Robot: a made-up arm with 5 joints.
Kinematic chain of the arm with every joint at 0, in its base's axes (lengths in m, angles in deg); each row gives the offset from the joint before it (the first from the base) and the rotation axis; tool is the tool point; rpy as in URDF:
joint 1: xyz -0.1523 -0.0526 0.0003 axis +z
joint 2: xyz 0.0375 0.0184 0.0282 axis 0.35 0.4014 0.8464
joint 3: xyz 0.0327 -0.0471 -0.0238 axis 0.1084 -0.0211 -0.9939
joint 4: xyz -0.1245 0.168 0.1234 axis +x
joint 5: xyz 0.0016 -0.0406 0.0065 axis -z
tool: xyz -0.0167 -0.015 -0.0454 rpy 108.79 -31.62 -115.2
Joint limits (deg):
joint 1: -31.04..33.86
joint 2: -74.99..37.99
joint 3: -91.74..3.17
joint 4: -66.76..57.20
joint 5: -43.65..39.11
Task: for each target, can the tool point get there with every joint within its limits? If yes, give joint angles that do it. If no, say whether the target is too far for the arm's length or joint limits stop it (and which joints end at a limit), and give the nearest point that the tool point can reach.
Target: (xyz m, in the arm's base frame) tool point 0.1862 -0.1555 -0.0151
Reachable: no: joint limits stop it (at a limit: joint 1, joint 2, joint 3) | nearest point 0.0189 -0.1647 0.0635 | short by 0.185 m
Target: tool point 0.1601 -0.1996 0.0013
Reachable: no: joint limits stop it (at a limit: joint 1, joint 2, joint 3) | nearest point 0.0157 -0.1732 0.0576 | short by 0.157 m
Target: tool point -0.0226 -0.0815 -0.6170
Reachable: no: too far | nearest point -0.0589 0.0801 -0.0570 | short by 0.584 m
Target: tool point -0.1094 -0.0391 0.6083
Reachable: no: too far | nearest point -0.1676 -0.0378 0.1974 | short by 0.415 m
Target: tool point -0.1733 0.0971 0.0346
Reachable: yes | joints -13.82 -64.73 -27.87 -22.50 -30.80
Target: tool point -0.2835 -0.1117 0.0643
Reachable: yes | joints -19.23 -6.46 -76.39 27.56 -37.09
